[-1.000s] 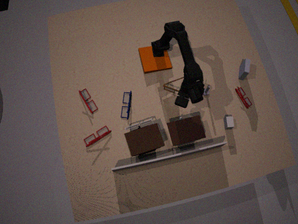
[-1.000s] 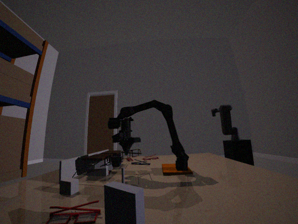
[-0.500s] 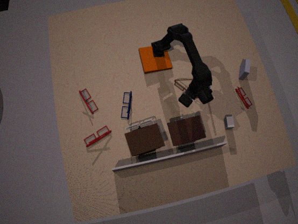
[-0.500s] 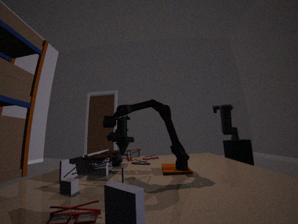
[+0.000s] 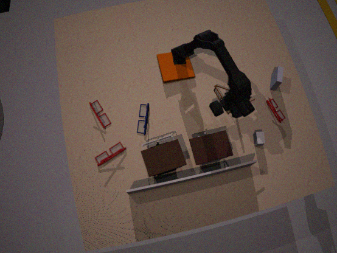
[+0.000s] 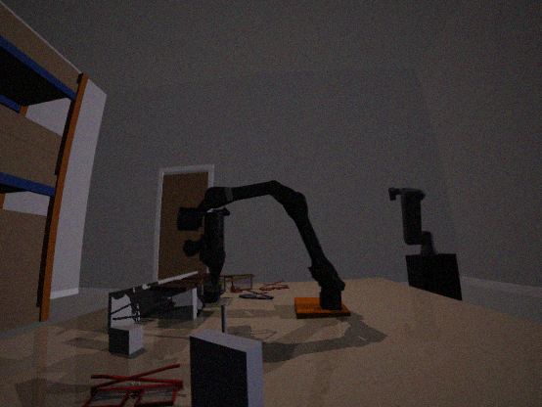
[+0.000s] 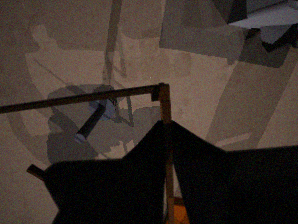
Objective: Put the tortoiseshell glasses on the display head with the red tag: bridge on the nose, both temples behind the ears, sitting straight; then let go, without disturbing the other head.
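The post is 100 mm below my gripper tip, 70 mm to the left of it and 60 mm behind it. Also, from my gripper tip: wall 290 mm ahead, 200 mm to the right, 70 mm below.
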